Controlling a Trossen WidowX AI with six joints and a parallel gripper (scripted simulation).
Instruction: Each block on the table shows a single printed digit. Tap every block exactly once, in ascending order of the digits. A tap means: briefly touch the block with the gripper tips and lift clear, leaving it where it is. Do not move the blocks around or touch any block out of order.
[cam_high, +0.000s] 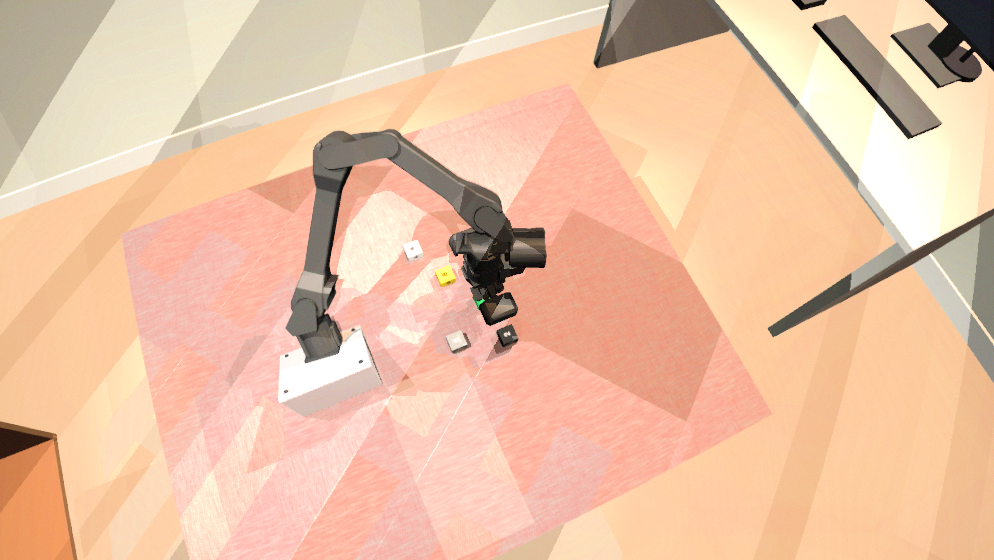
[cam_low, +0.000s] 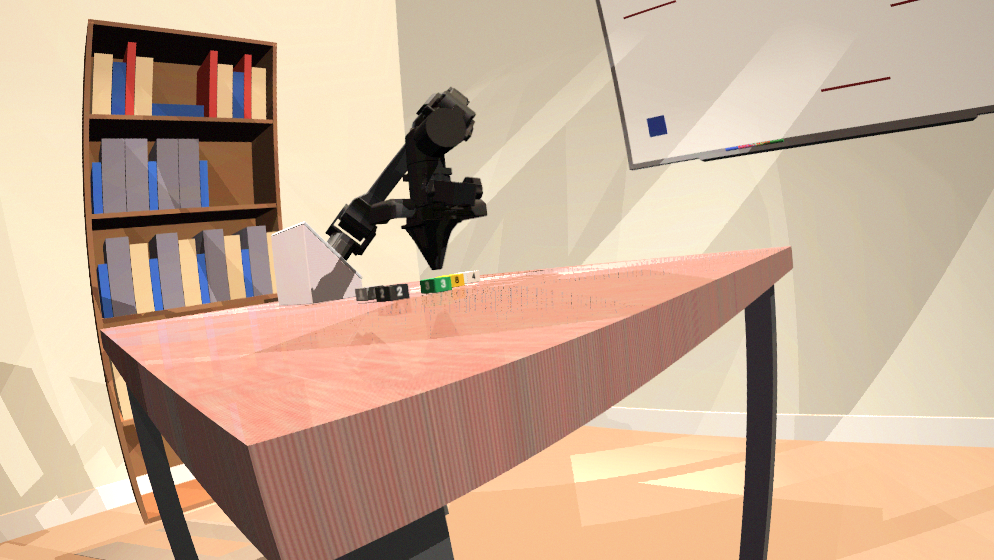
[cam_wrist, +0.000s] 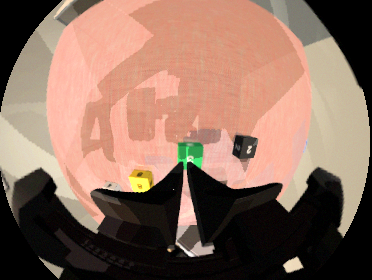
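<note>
The green block is 10 mm to the right of my gripper tip and 20 mm below it. From my gripper tip the other things lie so: black block 30 mm ahead, 90 mm to the right, 20 mm below; yellow block 60 mm behind, 60 mm to the left, 20 mm below; white block 110 mm behind, 130 mm to the left, 20 mm below.
</note>
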